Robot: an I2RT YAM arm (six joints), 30 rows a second.
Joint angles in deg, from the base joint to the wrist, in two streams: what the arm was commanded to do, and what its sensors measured. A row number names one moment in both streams.
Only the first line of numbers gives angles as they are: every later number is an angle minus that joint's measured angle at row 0.
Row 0, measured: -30.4, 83.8, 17.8, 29.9, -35.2, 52.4
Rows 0 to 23, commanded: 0.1, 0.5, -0.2, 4.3, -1.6, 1.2; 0.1, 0.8, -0.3, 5.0, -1.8, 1.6; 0.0, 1.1, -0.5, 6.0, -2.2, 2.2; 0.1, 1.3, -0.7, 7.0, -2.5, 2.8; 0.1, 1.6, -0.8, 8.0, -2.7, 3.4; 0.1, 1.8, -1.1, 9.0, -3.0, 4.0; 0.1, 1.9, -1.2, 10.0, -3.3, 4.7; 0.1, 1.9, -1.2, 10.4, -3.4, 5.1; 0.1, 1.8, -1.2, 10.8, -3.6, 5.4; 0.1, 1.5, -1.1, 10.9, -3.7, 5.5; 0.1, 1.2, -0.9, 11.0, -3.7, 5.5; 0.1, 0.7, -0.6, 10.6, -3.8, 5.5; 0.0, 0.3, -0.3, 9.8, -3.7, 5.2; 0.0, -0.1, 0.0, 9.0, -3.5, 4.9; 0.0, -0.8, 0.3, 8.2, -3.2, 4.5; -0.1, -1.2, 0.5, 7.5, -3.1, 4.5; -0.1, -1.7, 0.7, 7.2, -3.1, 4.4; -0.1, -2.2, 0.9, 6.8, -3.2, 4.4; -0.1, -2.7, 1.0, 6.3, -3.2, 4.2; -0.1, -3.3, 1.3, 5.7, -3.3, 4.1; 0.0, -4.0, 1.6, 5.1, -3.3, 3.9; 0.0, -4.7, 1.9, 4.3, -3.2, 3.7; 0.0, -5.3, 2.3, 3.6, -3.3, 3.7; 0.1, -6.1, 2.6, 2.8, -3.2, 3.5
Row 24, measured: 0.0, -4.6, 1.6, 3.6, -2.3, 4.4
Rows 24 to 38, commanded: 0.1, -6.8, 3.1, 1.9, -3.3, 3.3; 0.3, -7.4, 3.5, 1.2, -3.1, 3.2; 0.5, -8.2, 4.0, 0.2, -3.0, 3.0; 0.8, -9.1, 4.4, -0.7, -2.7, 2.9; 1.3, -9.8, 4.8, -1.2, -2.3, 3.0; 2.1, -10.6, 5.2, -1.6, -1.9, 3.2; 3.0, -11.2, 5.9, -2.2, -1.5, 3.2; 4.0, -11.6, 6.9, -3.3, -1.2, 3.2; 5.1, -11.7, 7.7, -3.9, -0.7, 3.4; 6.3, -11.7, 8.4, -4.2, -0.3, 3.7; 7.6, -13.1, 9.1, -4.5, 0.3, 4.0; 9.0, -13.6, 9.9, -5.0, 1.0, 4.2; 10.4, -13.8, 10.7, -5.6, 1.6, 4.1; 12.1, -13.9, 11.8, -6.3, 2.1, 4.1; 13.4, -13.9, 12.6, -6.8, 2.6, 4.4
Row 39, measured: 10.9, -13.3, 10.6, -6.5, 0.8, 4.3
